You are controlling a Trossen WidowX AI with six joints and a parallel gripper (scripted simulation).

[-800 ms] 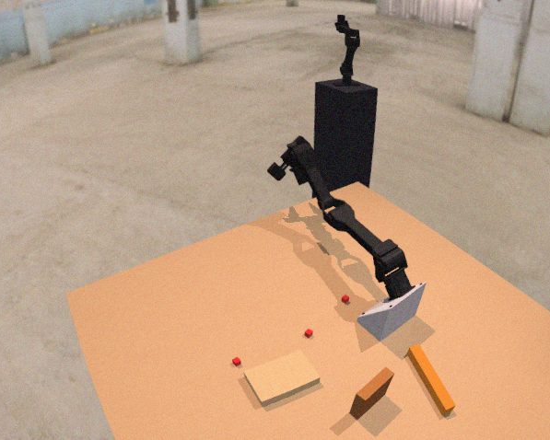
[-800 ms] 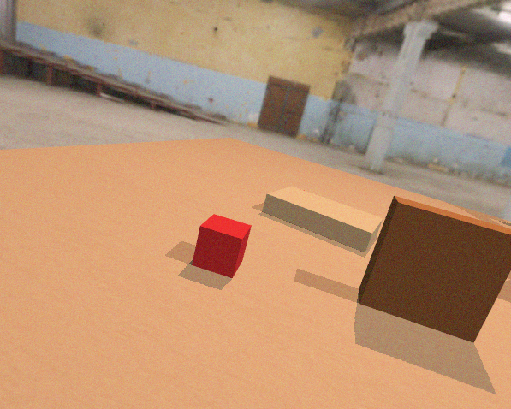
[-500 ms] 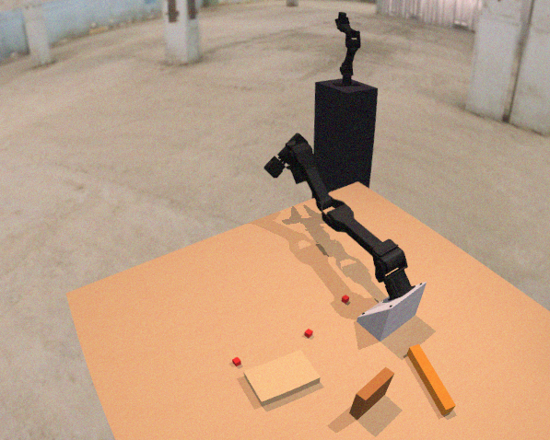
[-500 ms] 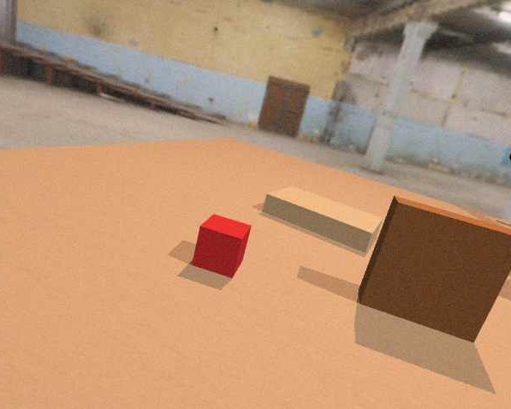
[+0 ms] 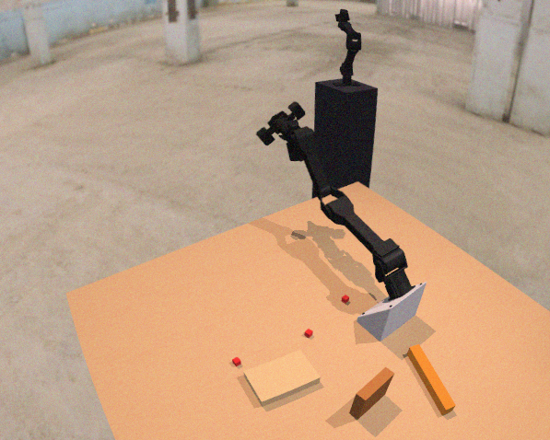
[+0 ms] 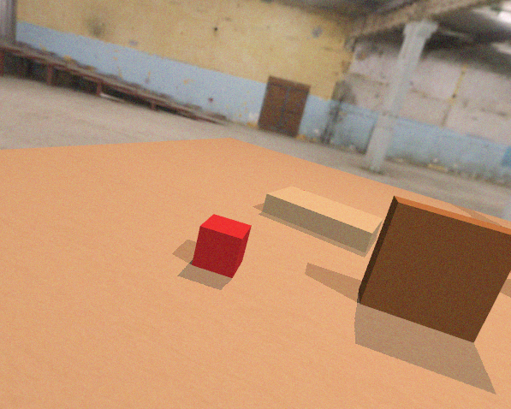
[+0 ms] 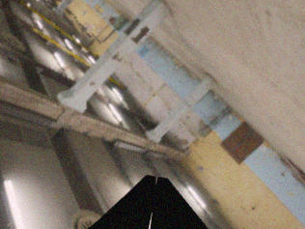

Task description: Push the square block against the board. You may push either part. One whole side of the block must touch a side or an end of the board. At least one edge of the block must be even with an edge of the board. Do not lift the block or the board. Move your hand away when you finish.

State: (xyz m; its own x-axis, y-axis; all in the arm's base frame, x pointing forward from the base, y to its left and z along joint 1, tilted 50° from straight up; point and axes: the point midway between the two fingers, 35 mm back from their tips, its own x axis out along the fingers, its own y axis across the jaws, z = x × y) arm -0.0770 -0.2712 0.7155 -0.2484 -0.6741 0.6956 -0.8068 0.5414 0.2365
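Now: gripper tip 930 mm to the right of the brown square block, 360 mm short of it and 290 mm above it. From my gripper tip the other things lie so: flat tan slab 740 mm to the left, 480 mm ahead, 330 mm below; then long orange bar 990 mm to the left, 330 mm below, 190 mm ahead.
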